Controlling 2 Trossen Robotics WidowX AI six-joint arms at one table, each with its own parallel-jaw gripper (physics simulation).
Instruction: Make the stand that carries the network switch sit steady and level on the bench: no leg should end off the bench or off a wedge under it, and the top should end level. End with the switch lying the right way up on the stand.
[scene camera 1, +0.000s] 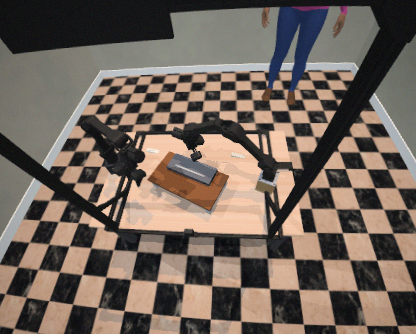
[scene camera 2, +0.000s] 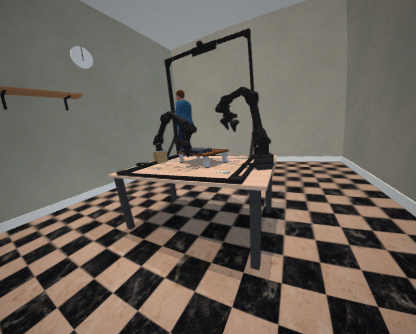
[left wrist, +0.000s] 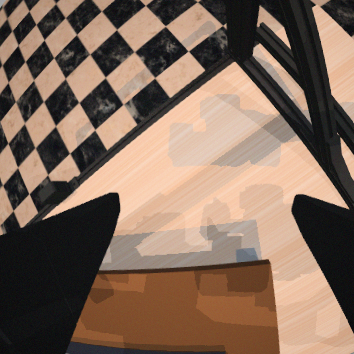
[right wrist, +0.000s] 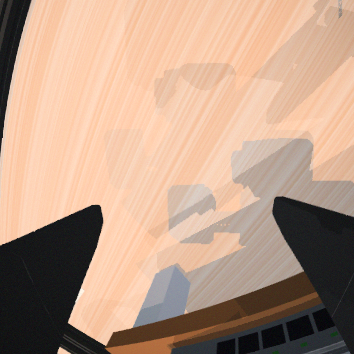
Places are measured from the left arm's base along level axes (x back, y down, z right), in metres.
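Pixels of known places: left gripper, fingertip midpoint: (scene camera 1: 133, 183) (scene camera 2: 231, 130) (left wrist: 207, 201); right gripper, fingertip midpoint: (scene camera 1: 191, 152) (scene camera 2: 187, 157) (right wrist: 189, 209); left arm's base, origin of the base link: (scene camera 1: 112, 159) (scene camera 2: 263, 154); right arm's base, origin of the base link: (scene camera 1: 269, 175) (scene camera 2: 159, 150).
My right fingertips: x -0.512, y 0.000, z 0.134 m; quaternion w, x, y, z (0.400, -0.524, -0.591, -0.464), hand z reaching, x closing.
Note:
Ahead of a thing's pixels: the offset from my right fingertips to its top centre. Level surfaces: height alone.
The stand's brown top (scene camera 1: 200, 192) (scene camera 2: 220, 151) (left wrist: 180, 305) (right wrist: 215, 312) rests on pale legs, one leg {dx +0.137, dy +0.001, dz -0.015 m} (scene camera 2: 206, 162) (right wrist: 170, 295) showing clearly; I cannot tell whether the top is level. The dark grey switch {dx +0.037, dy -0.042, dz +0.144 m} (scene camera 1: 192, 169) (scene camera 2: 202, 149) (left wrist: 145, 348) (right wrist: 280, 337) lies on it, near its back edge in scene camera 1, with ports facing outward. Small white pieces {dx +0.253, dy +0.074, dz -0.181 m} (scene camera 1: 153, 150) {dx -0.291, dy +0.074, dz +0.077 m} (scene camera 1: 238, 155) (scene camera 2: 223, 172), possibly wedges, lie behind the stand. My left gripper (scene camera 1: 139, 176) (scene camera 2: 230, 128) (left wrist: 207, 201) is open and empty, high beside the stand. My right gripper (scene camera 1: 196, 156) (scene camera 2: 187, 150) (right wrist: 189, 209) is open and empty by the switch's back side.
A tan box (scene camera 1: 265, 186) (scene camera 2: 160, 157) stands near the right arm's base. A black frame (scene camera 1: 155, 233) borders the wooden bench {dy +0.086 m} (scene camera 1: 245, 212), with upright posts at its sides. A person (scene camera 1: 300, 45) (scene camera 2: 183, 112) stands beyond the bench.

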